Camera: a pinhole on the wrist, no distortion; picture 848 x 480 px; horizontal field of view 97.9 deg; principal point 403.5 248.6 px. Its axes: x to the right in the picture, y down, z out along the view. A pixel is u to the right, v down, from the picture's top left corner.
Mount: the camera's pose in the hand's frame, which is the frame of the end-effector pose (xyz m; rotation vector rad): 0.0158 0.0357 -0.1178 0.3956 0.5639 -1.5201
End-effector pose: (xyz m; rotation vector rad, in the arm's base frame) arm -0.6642 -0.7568 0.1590 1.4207 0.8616 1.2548
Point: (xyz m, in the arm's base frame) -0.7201 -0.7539 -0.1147
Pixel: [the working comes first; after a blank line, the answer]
In the camera's frame: 0.2170 -0.1058 0.1996

805.0 52.8
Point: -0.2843 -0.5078 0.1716
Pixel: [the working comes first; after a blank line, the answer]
In the camera's frame: -0.1592 0.2513 0.4513

273.3 454.2
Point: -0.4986 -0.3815 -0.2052
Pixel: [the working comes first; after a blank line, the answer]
In the camera's frame: 0.2923 0.2484 0.4541

641.2 450.5
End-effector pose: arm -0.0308 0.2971 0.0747 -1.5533 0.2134 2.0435
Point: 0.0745 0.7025 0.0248
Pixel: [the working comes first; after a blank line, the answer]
In the camera's frame: 0.2249 0.1152 0.4117

605.2 351.9
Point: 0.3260 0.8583 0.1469
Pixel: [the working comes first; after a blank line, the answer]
In the camera's frame: 0.5204 0.0137 0.4809

803.1 259.1
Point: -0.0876 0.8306 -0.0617
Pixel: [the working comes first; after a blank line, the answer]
In the camera's frame: 0.1288 0.2483 0.5641

487.8 411.2
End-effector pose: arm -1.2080 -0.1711 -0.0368 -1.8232 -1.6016 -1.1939
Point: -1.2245 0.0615 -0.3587
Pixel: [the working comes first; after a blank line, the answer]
In the camera's frame: -0.1191 -0.1965 0.4657

309.1 92.8
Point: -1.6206 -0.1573 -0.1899
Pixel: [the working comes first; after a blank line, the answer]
In the camera's frame: 0.3371 -0.1368 0.3188

793.9 90.1
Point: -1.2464 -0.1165 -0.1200
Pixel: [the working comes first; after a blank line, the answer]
In the camera's frame: -0.0246 -0.0732 0.2107

360.4 120.4
